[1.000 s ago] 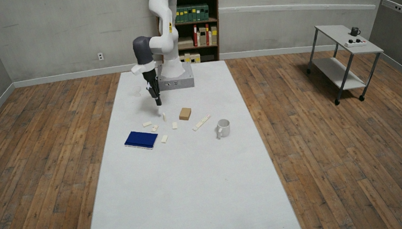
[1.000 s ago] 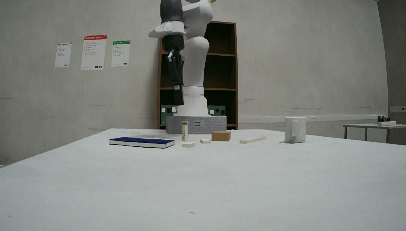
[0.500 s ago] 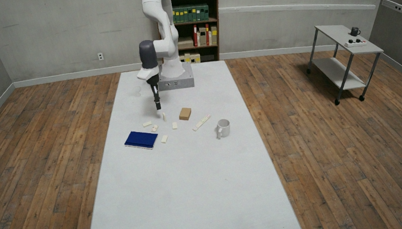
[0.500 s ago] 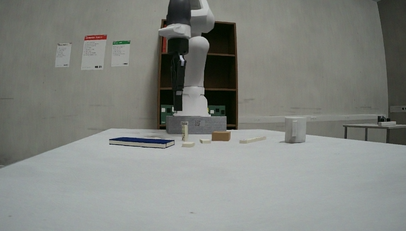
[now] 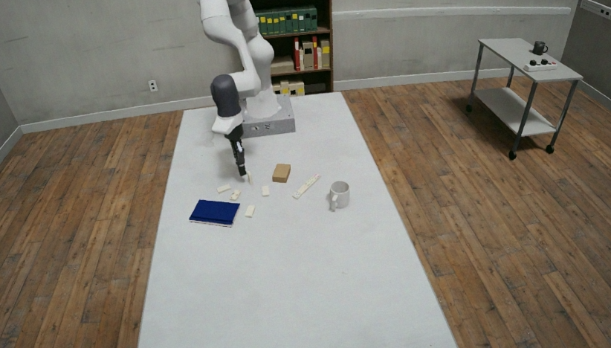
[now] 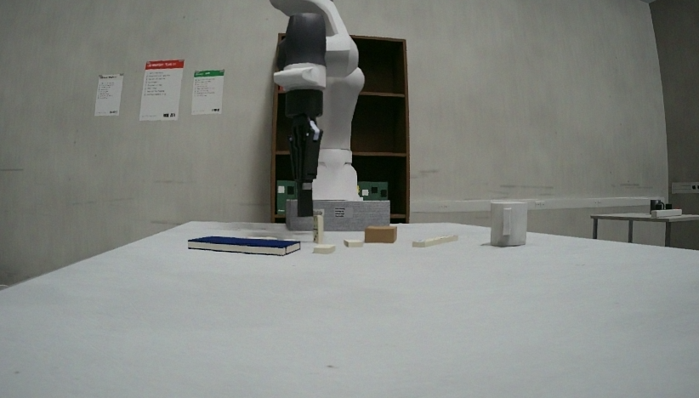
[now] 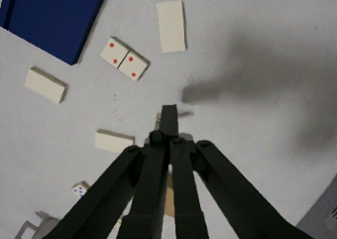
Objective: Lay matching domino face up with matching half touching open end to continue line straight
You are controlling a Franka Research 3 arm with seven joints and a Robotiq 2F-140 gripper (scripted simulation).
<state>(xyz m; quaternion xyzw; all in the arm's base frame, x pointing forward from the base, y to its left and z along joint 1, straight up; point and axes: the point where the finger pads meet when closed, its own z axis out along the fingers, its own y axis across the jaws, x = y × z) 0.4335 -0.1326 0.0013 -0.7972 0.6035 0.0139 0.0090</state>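
Now: hand 20 mm short of the domino, 90 mm to the left of it and 80 mm above it. Also, from my hand: blue book 150 mm ahead, 130 mm to the right, 80 mm below; then white mug 200 mm ahead, 350 mm to the left, 50 mm below; then brown block 10 mm behind, 160 mm to the left, 70 mm below.
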